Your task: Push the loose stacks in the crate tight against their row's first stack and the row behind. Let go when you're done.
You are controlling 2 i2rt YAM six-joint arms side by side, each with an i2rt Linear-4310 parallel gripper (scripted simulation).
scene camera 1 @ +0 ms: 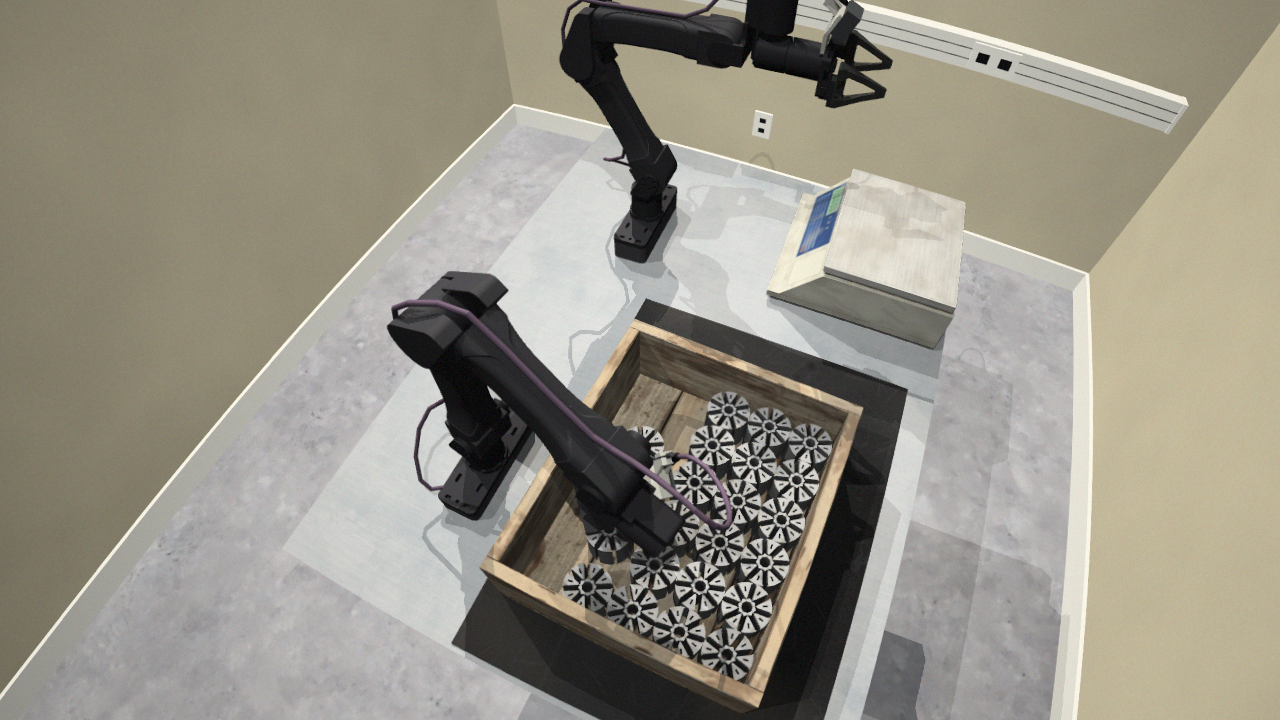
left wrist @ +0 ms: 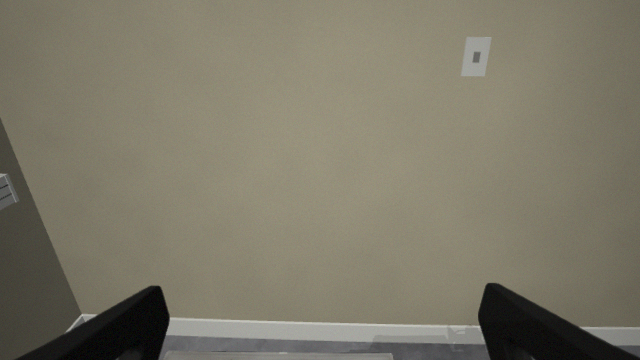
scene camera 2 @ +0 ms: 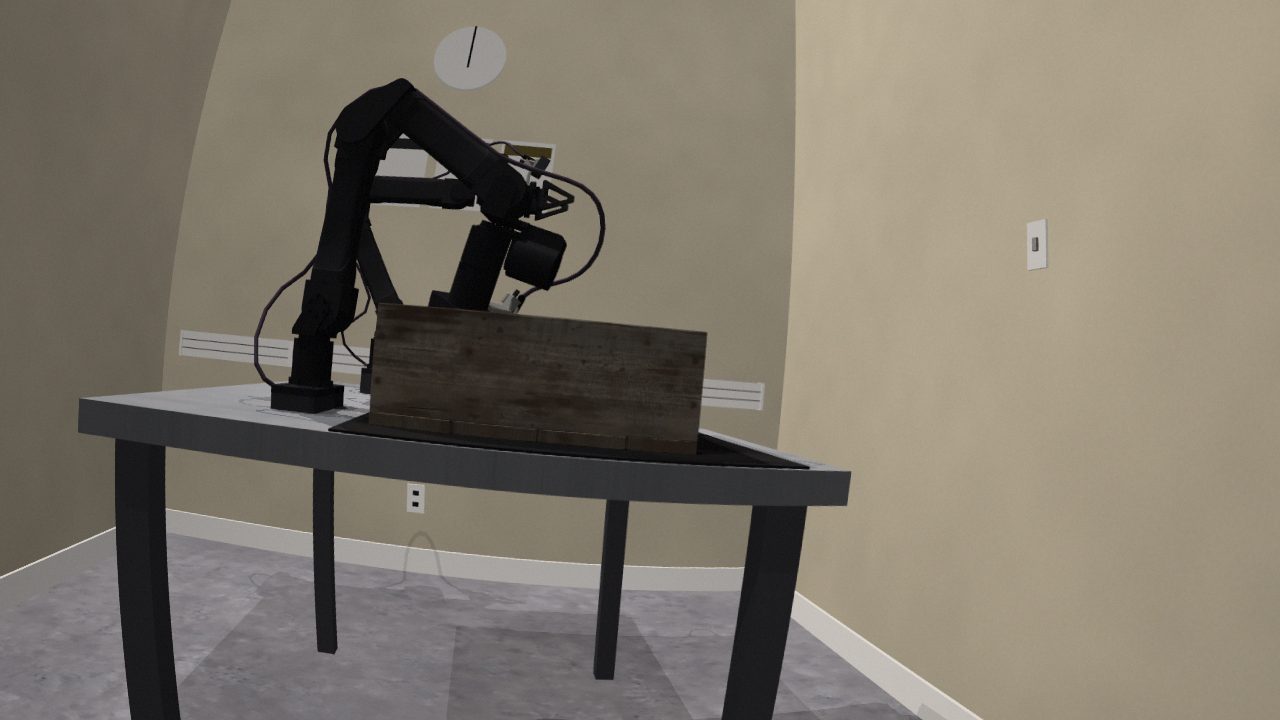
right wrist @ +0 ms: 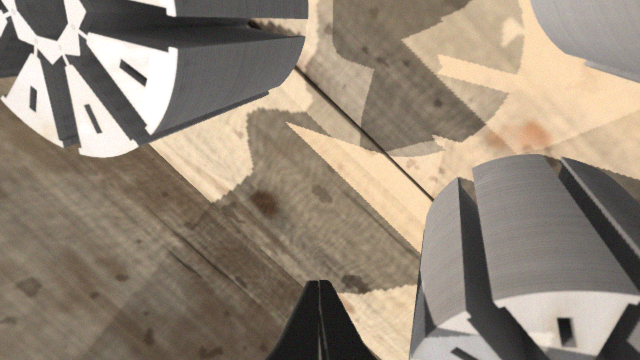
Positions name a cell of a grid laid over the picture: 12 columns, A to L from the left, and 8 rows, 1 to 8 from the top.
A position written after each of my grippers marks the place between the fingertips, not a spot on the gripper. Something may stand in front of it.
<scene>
In view: my left gripper (scene camera 1: I1), my right gripper (right wrist: F7), a wooden crate (scene camera 1: G5), a stack (right wrist: C2), a scale (scene camera 1: I3), a black mat (scene camera 2: G6), a stack (scene camera 1: F7), a stack (scene camera 1: F7), a stack (scene camera 1: G8) and a stack (scene camera 1: G6).
The wooden crate shows as well in scene camera 2 (scene camera 2: E5) and in the right wrist view (right wrist: D6). My left gripper is seen too in the left wrist view (left wrist: G7) and in scene camera 2 (scene camera 2: F3). The left wrist view does not show the wooden crate: it is out of frame. Scene camera 2 misses the scale, which is hidden by the wooden crate.
</scene>
